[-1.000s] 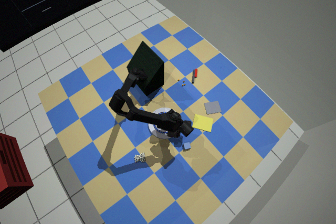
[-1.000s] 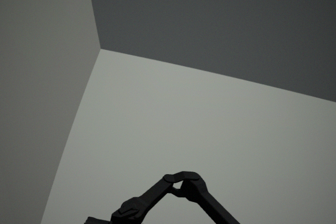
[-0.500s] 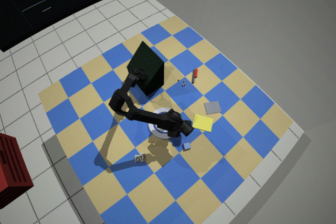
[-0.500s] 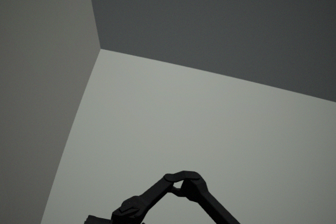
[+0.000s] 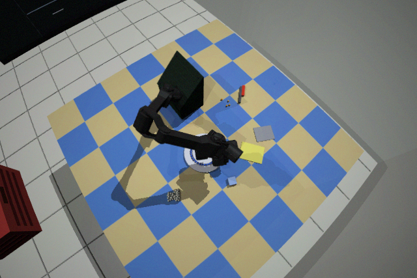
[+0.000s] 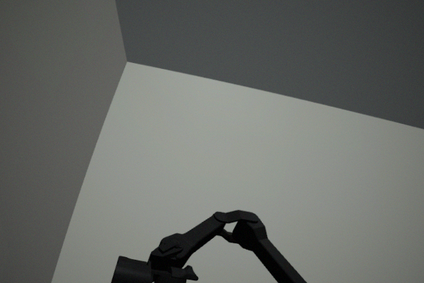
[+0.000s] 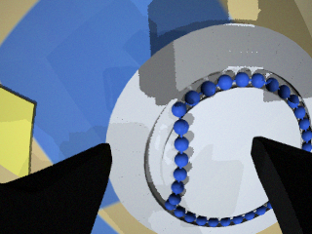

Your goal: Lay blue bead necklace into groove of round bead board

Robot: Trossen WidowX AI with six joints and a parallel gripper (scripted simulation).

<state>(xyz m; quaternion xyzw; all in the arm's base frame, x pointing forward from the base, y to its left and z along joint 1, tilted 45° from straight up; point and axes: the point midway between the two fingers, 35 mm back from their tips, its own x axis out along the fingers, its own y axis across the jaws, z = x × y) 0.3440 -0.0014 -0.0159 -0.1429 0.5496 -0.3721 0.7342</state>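
Now: gripper tip 5 cm past the round white bead board, 3 cm to the left of it and 4 cm above it. The rest, counted from my gripper tip: small blue cube 14 cm ahead, 1 cm to the left, 4 cm below; then grey square 3 cm ahead, 29 cm to the left, 5 cm below; then yellow pad 8 cm ahead, 17 cm to the left, 5 cm below.
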